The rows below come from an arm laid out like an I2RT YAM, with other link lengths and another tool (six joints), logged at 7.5 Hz.
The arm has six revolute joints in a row. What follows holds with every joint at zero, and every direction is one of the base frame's. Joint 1 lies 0.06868 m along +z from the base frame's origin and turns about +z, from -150 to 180 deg. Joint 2 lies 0.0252 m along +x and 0.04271 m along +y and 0.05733 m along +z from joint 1 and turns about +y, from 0 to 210 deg. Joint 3 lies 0.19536 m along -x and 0.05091 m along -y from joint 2 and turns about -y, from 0 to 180 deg. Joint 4 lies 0.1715 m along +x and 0.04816 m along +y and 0.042 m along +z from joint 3 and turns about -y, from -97 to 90 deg. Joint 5 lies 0.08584 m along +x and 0.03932 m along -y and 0.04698 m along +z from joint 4 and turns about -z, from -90 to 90 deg. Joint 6 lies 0.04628 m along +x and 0.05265 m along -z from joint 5 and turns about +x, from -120 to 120 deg. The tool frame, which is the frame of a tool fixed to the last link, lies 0.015 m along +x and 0.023 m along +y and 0.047 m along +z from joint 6; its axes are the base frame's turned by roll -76.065, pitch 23.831 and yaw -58.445 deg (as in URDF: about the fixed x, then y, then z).
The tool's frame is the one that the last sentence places.
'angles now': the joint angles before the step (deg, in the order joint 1, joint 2, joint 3, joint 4, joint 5, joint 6). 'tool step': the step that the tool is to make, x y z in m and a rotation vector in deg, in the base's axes. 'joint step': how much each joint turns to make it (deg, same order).
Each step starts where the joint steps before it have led.
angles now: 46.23 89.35 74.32 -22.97 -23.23 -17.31
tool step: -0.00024 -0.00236 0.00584 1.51 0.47 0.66
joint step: -0.43 -0.62 0.24 0.09 -1.71 0.48
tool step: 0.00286 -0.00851 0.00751 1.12 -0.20 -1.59
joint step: -1.41 -1.96 -0.40 -0.33 -0.24 0.69
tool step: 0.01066 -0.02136 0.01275 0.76 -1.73 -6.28
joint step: -3.85 -4.15 -0.80 -1.17 2.34 0.97
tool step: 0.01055 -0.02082 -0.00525 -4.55 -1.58 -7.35
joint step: -3.77 -2.78 -1.23 -3.78 5.53 -1.79
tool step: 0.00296 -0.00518 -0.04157 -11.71 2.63 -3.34
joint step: -0.38 2.04 -2.88 -5.15 7.36 -4.09
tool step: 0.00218 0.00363 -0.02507 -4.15 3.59 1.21
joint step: 0.17 4.01 -0.73 -0.89 0.22 -1.60
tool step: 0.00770 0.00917 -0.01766 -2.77 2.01 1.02
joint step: 0.49 5.64 2.05 0.15 0.49 -1.05
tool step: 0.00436 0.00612 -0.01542 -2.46 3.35 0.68
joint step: 0.34 4.79 2.45 -1.86 -0.24 -0.25
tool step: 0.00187 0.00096 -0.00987 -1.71 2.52 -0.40
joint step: -0.02 2.40 1.05 -1.63 0.04 0.42
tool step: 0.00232 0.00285 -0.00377 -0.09 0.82 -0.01
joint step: 0.13 1.57 0.85 0.07 -0.31 0.33
